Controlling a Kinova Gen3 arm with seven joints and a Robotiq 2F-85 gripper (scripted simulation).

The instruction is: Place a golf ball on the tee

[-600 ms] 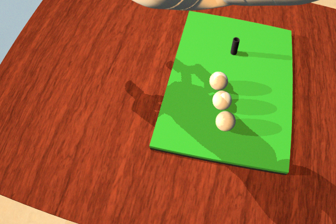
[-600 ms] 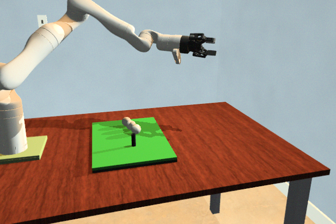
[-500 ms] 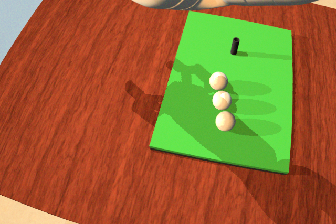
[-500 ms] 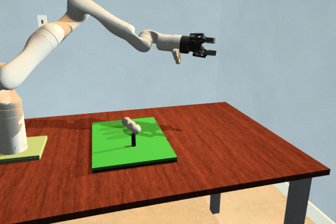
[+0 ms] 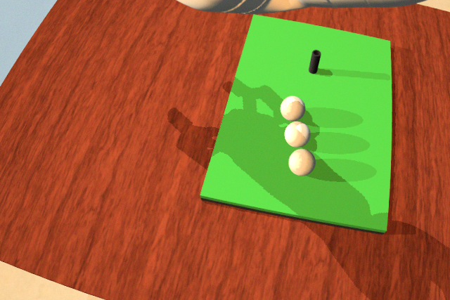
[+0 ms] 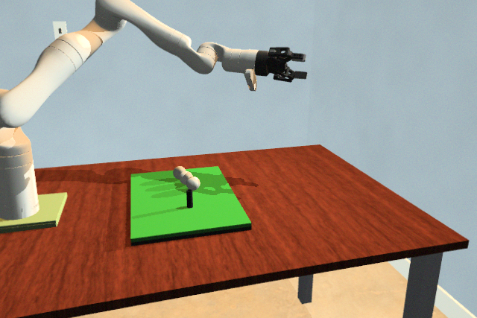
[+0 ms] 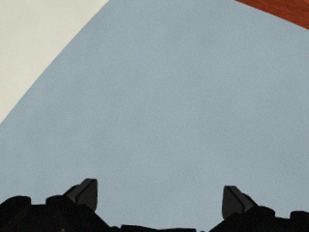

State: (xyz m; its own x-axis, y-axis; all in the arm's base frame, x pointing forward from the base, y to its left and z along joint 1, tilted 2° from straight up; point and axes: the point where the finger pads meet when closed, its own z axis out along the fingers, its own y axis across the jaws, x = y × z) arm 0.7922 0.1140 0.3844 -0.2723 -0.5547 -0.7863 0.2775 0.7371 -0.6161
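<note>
The green mat lies 370 mm below my hand, 350 mm behind it and 100 mm to the right of it.
</note>
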